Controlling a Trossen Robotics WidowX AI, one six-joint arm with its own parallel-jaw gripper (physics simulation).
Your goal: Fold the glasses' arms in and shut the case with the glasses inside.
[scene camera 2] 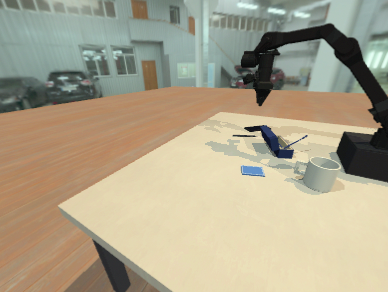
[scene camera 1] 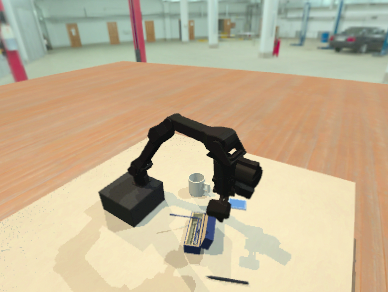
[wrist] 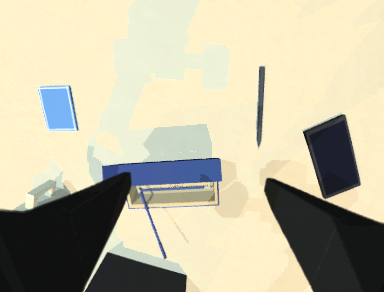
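Pixels of known places: gripper, between the fingertips: [scene camera 2: 258,104] [wrist: 199,181]; arm's base, origin of its link: [scene camera 2: 385,147] [scene camera 1: 141,181].
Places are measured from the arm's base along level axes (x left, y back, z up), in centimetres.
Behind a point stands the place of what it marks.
Note:
The dark blue glasses case [scene camera 1: 193,249] {x -13.3, y -35.3, z -7.9 cm} [scene camera 2: 285,154] {x 2.0, y -28.7, z -8.6 cm} [wrist: 218,195] {x -13.8, y -33.8, z -6.3 cm} lies open on the table, its lid [scene camera 1: 209,234] {x -9.6, y -39.7, z -1.3 cm} [scene camera 2: 270,139] {x 3.9, y -35.6, z -2.1 cm} [wrist: 165,171] {x -4.2, y -37.9, z -1.4 cm} raised along one long side. The glasses lie inside the case. One thin blue arm of the glasses [scene camera 1: 181,215] {x -4.9, y -24.8, z -4.0 cm} [scene camera 2: 298,141] {x -5.2, y -24.6, z -4.1 cm} [wrist: 155,231] {x -5.1, y -24.9, z -4.1 cm} sticks out over the case's side, away from the lid. The lid partly covers the glasses in the wrist view, so the other arm's state is unclear. My gripper [scene camera 1: 218,216] {x -7.2, y -43.5, z 9.7 cm} [scene camera 2: 260,104] {x -7.2, y -43.5, z 9.7 cm} [wrist: 199,181] {x -7.2, y -43.5, z 9.7 cm} is open and empty, pointing down high above the case area.
A grey mug [scene camera 1: 196,185] {x 13.6, y -20.8, z -3.5 cm} [scene camera 2: 320,175] {x 21.0, y -19.7, z -4.5 cm} stands near the case. A light blue card [scene camera 1: 238,204] {x 17.9, y -40.1, z -10.0 cm} [scene camera 2: 252,171] {x 19.2, y -39.2, z -10.0 cm} [wrist: 58,108] {x 18.1, y -39.6, z -10.0 cm} lies flat. A dark pen [scene camera 1: 228,280] {x -16.4, y -50.2, z -9.7 cm} [scene camera 2: 244,135] {x -16.0, y -49.9, z -9.7 cm} [wrist: 261,105] {x -16.0, y -50.3, z -9.6 cm} and a dark flat rectangle [wrist: 332,156] {x -32.1, y -45.8, z -9.7 cm} lie beyond one end of the case.

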